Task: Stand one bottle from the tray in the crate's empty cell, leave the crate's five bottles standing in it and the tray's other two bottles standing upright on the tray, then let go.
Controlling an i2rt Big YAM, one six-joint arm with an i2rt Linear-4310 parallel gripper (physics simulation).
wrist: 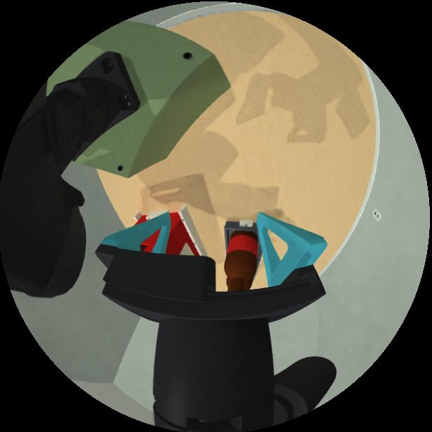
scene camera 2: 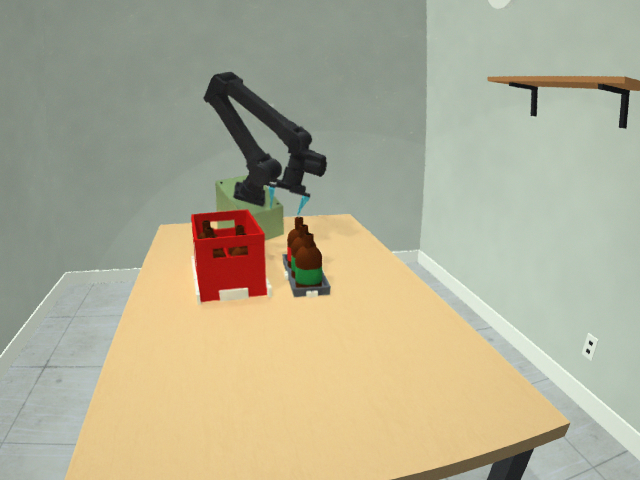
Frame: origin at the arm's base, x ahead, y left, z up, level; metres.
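Where they show: gripper, fingertip midpoint: [scene camera 2: 284, 211]; arm's base, link origin: [scene camera 2: 248, 195].
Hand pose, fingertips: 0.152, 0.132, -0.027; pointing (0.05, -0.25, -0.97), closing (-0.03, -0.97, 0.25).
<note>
Things, the pixels of their top centre, and the offset from my fingertips, as dx, dy, dz. "pt": a spot on its surface instead. Level surfaces: height alone.
- dark grey tray, surface spot: [scene camera 2: 311, 291] pt +0.392, +0.065, -0.122
- red-label bottle, top centre: [scene camera 2: 299, 217] +0.169, +0.043, +0.022
- red crate, top centre: [scene camera 2: 224, 223] +0.263, -0.178, +0.038
- wooden table, surface height: dz -0.138
My gripper [scene camera 2: 285, 210] [wrist: 213, 216] is open and empty, above and behind the tray's bottles in the scene view. Three brown bottles stand upright in a row on the dark grey tray [scene camera 2: 311, 291] [wrist: 233, 224]: a red-label bottle [scene camera 2: 292, 241] [wrist: 242, 250] at the robot's end, a green-label bottle [scene camera 2: 296, 249] in the middle and a green-label bottle [scene camera 2: 308, 263] at the near end. The red crate [scene camera 2: 231, 276] [wrist: 179, 235] stands left of the tray. Several bottle necks show inside it; its empty cell cannot be made out. In the wrist view a fingertip partly hides the crate.
The green base block [scene camera 2: 268, 222] [wrist: 150, 90] carries the arm at the table's far end. Both crate and tray stand on the wooden table [scene camera 2: 310, 372] [wrist: 320, 170], a small gap apart. A wall shelf [scene camera 2: 563, 81] is at the upper right.
</note>
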